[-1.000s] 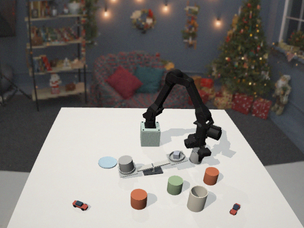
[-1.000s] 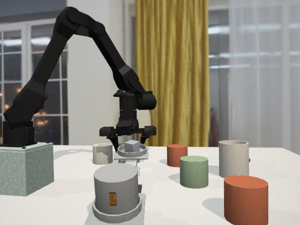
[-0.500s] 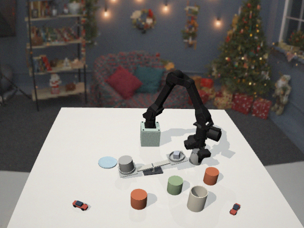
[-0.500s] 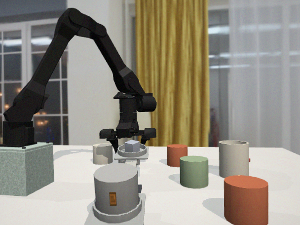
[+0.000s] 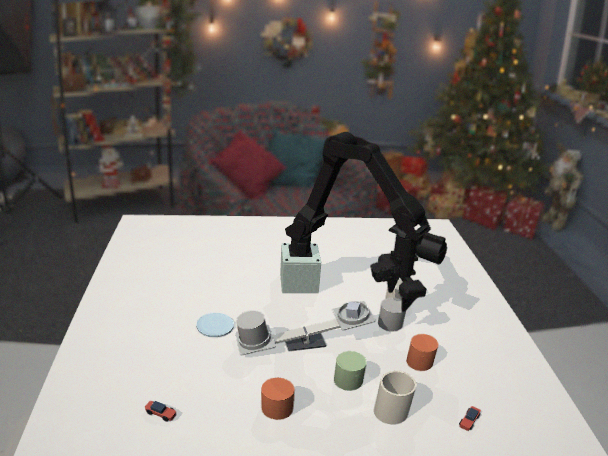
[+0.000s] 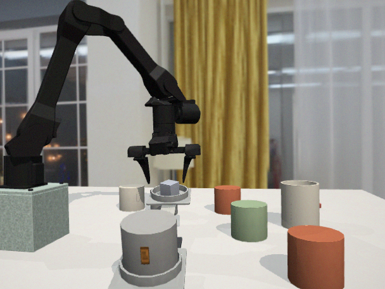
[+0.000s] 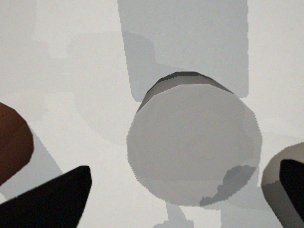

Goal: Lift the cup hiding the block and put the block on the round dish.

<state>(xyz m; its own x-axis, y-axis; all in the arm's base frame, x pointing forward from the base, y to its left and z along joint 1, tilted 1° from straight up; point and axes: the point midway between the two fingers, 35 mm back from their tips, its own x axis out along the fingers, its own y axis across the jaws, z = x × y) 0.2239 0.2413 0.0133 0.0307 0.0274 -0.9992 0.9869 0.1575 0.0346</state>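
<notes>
Now: the pale grey block 130 mm to the right of my gripper tip, 40 mm ahead of it and 10 mm above it. Also, from my gripper tip: beige cup 100 mm behind, 40 mm below, 30 mm to the left; then green cylinder 230 mm ahead, 160 mm to the right, 40 mm below; then pale blue round dish 480 mm to the right, 80 mm below, 10 mm behind.
</notes>
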